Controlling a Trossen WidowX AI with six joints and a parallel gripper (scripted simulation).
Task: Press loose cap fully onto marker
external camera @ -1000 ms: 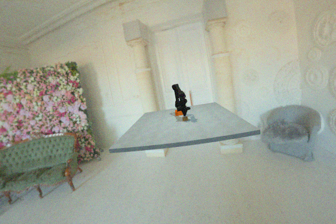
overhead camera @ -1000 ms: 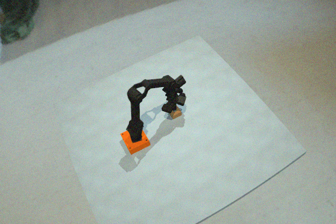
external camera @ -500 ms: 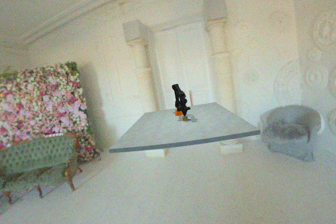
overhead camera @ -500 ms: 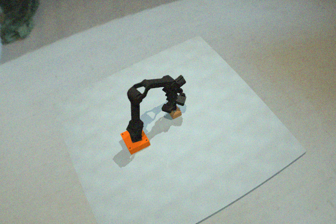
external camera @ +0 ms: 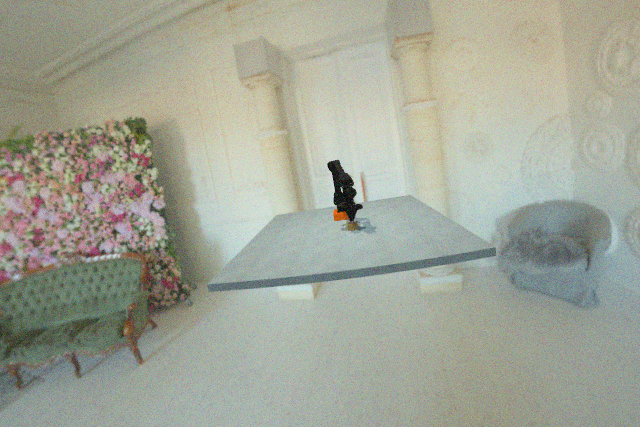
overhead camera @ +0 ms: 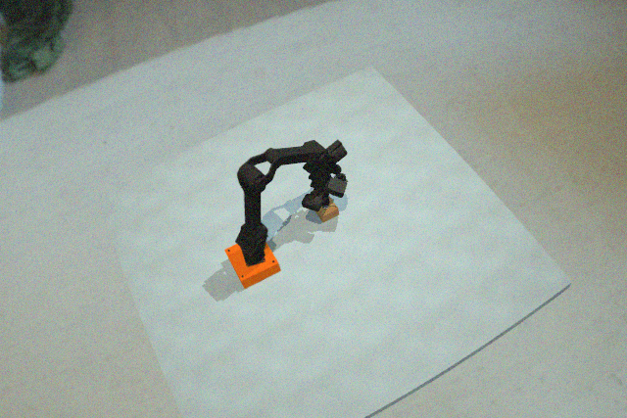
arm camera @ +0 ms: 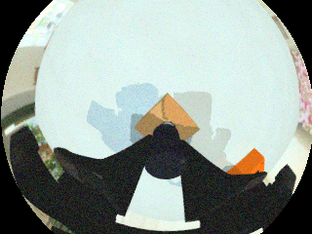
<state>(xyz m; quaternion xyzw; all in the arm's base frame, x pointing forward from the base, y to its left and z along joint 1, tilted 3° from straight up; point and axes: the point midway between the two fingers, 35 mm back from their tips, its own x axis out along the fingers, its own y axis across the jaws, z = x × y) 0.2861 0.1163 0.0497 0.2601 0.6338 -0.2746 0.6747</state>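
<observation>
My gripper tip is now 1 cm below the marker cap.
</observation>
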